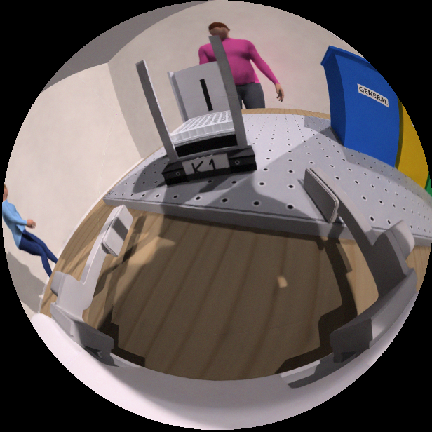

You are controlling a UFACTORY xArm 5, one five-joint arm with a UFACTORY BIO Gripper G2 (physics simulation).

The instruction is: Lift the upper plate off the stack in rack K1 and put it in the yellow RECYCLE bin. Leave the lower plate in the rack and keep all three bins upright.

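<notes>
Rack K1 (246, 160) stands upright on the perforated board, upper left of centre, with a black base, a K1 label and tall grey posts. A white plate with a grid of wells (205, 123) lies level between the posts, at the top of the stack. Below it is a dark band; I cannot tell the lower plate apart there. The yellow bin (413, 147) shows in part at the right edge, behind the blue bin; its label does not show. My gripper (221, 212) is wide open and empty, on the near side of the rack and apart from it.
The blue GENERAL bin (362, 122) stands upright at the right on the perforated board (280, 175). A sliver of a green bin (429, 184) shows at the far right. The wooden table (210, 300) lies below the gripper. A person in pink stands behind the rack; another in blue is at the left.
</notes>
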